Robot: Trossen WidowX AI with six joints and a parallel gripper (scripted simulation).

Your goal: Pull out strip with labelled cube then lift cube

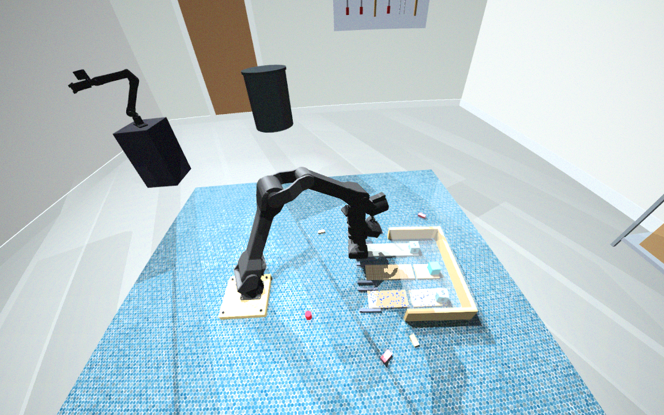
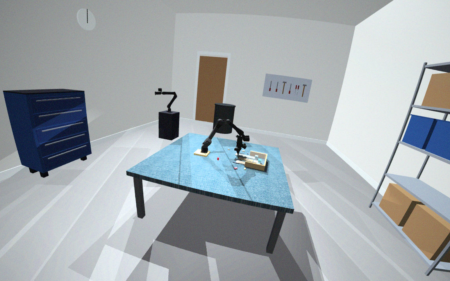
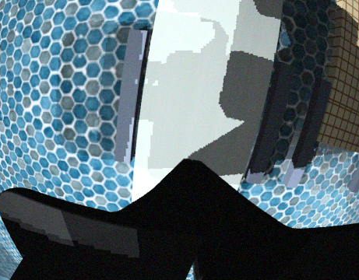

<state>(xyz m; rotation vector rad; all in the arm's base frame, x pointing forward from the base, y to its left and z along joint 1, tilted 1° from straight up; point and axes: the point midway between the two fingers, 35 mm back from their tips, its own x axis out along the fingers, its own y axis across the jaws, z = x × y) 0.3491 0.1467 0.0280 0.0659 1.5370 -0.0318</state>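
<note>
My gripper tip is now 10 cm to the left of the tan strip and 10 cm short of it. The rest, counted from my gripper tip: red piece: 23 cm to the right, 17 cm behind, 1 cm above.
</note>
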